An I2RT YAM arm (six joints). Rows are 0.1 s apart.
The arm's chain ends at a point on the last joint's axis. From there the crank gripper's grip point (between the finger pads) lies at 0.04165 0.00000 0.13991 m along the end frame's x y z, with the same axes.
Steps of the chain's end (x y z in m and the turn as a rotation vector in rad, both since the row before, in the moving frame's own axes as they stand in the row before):
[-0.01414 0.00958 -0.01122 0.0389 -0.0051 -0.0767]
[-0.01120 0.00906 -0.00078 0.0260 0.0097 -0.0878]
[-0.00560 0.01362 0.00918 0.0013 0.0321 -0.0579]
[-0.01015 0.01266 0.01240 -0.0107 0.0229 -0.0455]
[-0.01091 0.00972 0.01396 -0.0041 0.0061 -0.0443]
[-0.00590 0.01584 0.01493 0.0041 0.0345 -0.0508]
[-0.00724 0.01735 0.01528 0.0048 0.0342 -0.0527]
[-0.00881 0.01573 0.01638 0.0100 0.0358 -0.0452]
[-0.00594 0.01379 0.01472 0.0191 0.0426 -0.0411]
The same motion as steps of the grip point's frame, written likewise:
[-0.01518 0.00098 -0.01118 0.0389 -0.0051 -0.0767]
[-0.01017 0.00172 -0.00128 0.0260 0.0097 -0.0878]
[-0.00121 0.01090 0.00777 0.0013 0.0321 -0.0579]
[-0.00697 0.01218 0.01141 -0.0107 0.0229 -0.0455]
[-0.01009 0.00843 0.01371 -0.0041 0.0061 -0.0443]
[-0.00117 0.01303 0.01341 0.0041 0.0345 -0.0508]
[-0.00256 0.01436 0.01377 0.0048 0.0342 -0.0527]
[-0.00390 0.01234 0.01478 0.0100 0.0358 -0.0452]
[-0.00011 0.00930 0.01278 0.0191 0.0426 -0.0411]

